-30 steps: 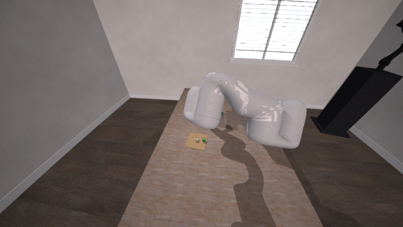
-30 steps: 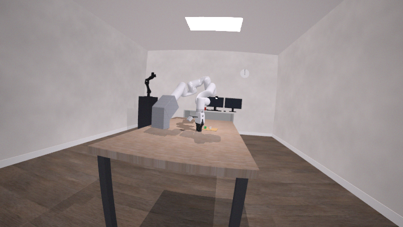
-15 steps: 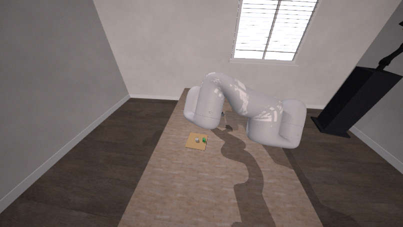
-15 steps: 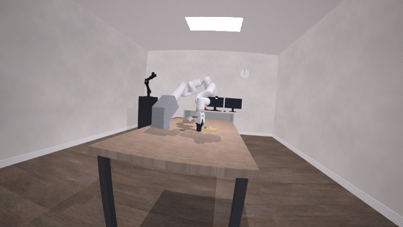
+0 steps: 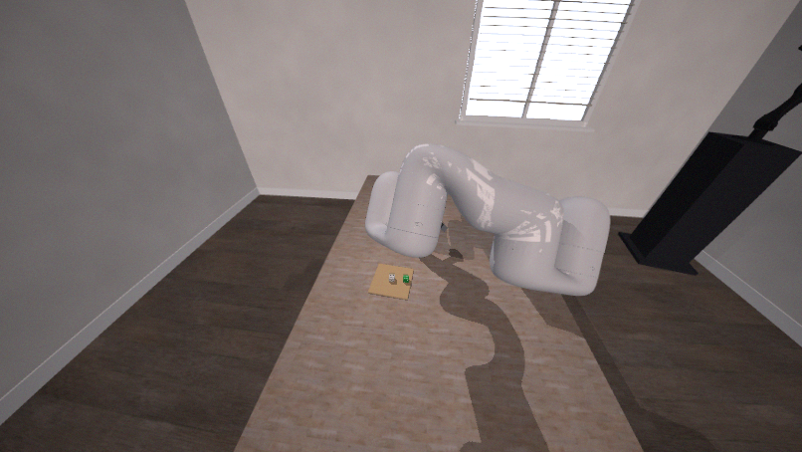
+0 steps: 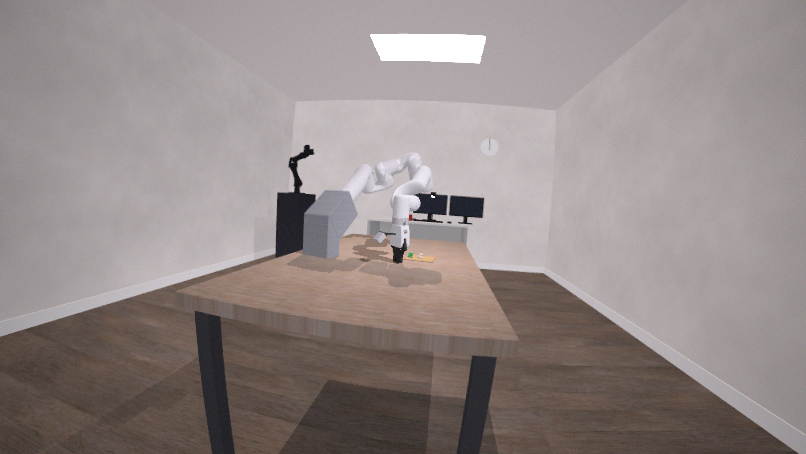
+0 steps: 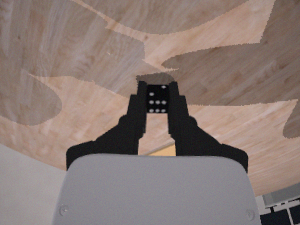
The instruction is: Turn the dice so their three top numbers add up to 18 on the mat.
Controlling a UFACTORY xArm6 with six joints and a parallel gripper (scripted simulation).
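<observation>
Now: the white die 60 mm ahead of my hand, 160 mm to the left of it and 10 mm below it. From my hand the other things lie so: black die: 10 mm below; mat: 60 mm ahead, 160 mm to the left, 20 mm below; green die: 10 mm ahead, 150 mm to the left, 10 mm below.
</observation>
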